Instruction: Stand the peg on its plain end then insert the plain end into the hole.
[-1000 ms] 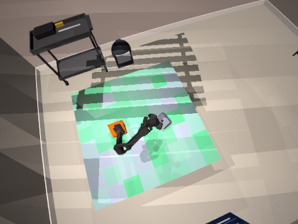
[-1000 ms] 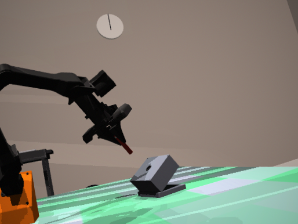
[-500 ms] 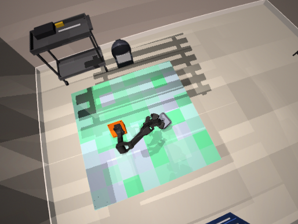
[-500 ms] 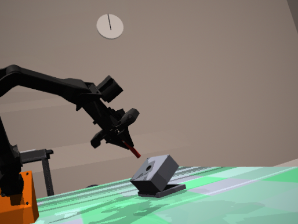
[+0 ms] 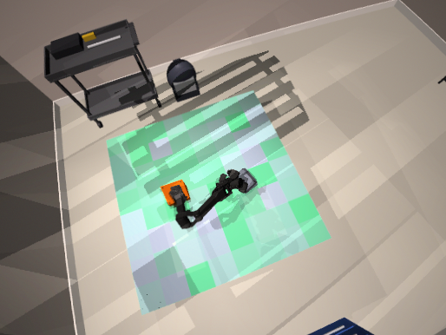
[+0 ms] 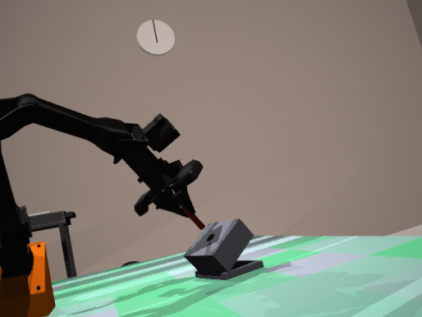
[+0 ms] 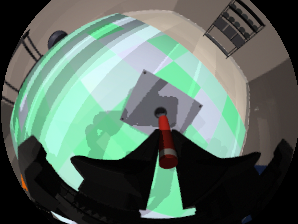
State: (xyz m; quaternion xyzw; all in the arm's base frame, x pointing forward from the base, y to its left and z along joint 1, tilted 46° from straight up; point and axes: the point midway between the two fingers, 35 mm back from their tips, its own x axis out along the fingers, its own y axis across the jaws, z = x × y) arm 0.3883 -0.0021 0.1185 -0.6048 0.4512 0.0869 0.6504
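My gripper tip is 50 mm short of the sloped panel, 20 mm to the right of it and 80 mm above it. From my gripper tip the other things lie so: red peg: 10 mm behind, 10 mm above.
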